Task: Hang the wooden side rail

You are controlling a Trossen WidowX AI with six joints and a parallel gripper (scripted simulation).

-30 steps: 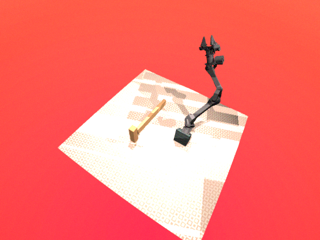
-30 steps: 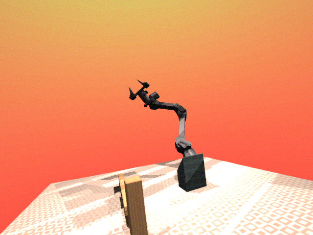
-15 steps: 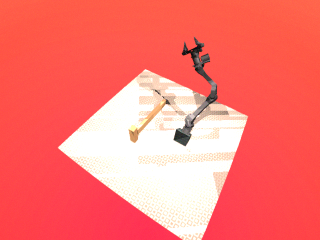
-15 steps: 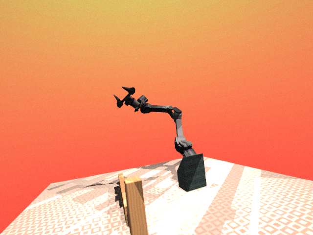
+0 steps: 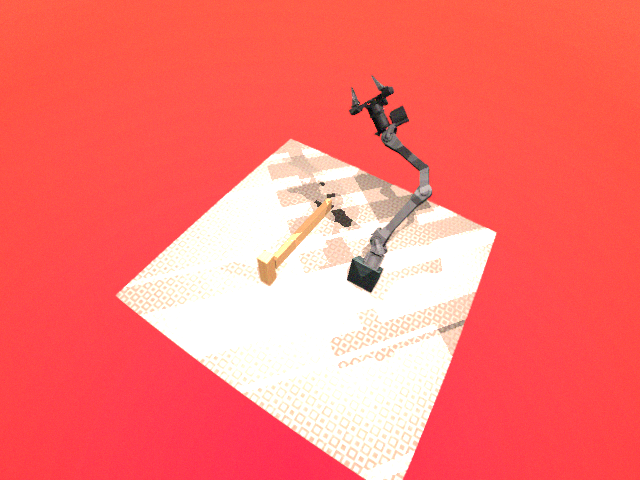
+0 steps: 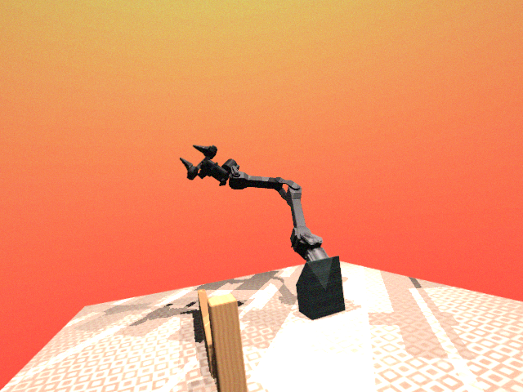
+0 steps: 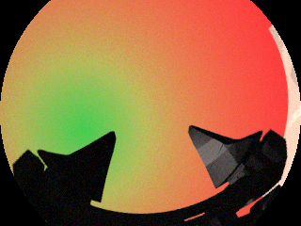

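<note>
The wooden headboard post is 3 cm ahead of my gripper tip, 63 cm to the left of it and 55 cm below it.
</note>
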